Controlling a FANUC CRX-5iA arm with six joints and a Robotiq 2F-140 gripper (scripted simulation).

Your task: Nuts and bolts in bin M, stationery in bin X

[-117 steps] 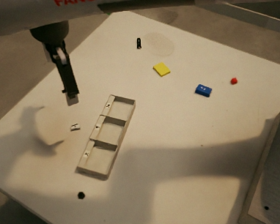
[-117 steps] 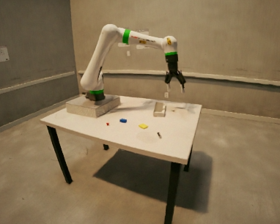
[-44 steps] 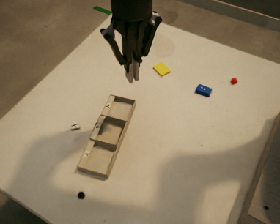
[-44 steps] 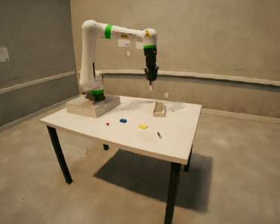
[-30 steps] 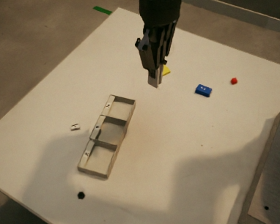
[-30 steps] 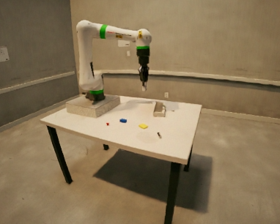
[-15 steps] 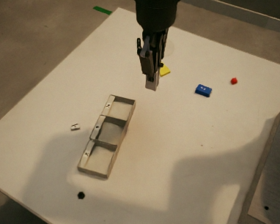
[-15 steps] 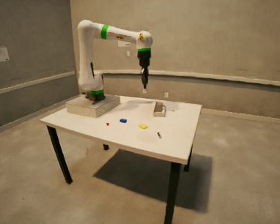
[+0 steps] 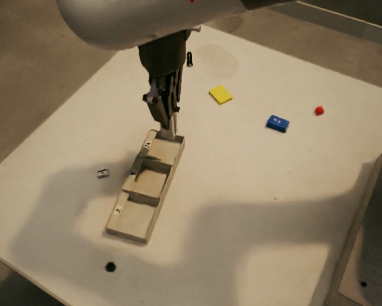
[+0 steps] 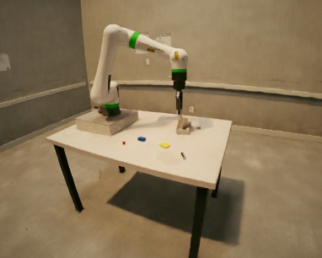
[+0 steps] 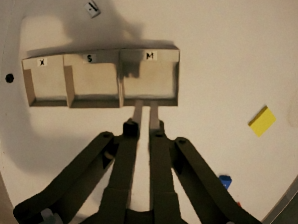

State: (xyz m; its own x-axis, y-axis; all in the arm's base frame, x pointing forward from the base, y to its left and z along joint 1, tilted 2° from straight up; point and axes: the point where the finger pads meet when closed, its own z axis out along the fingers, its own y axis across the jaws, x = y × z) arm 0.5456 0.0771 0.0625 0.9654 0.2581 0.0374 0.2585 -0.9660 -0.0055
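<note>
Right now my hand is 10 cm above the pale bin, 8 cm to the right of it and 1 cm past it. Also, from my hand: yellow pad: 23 cm to the right, 12 cm below, 2 cm ahead; then grey item: 12 cm to the left, 12 cm below, 10 cm ahead; then black nut: 26 cm to the left, 12 cm below, 6 cm behind.
</note>
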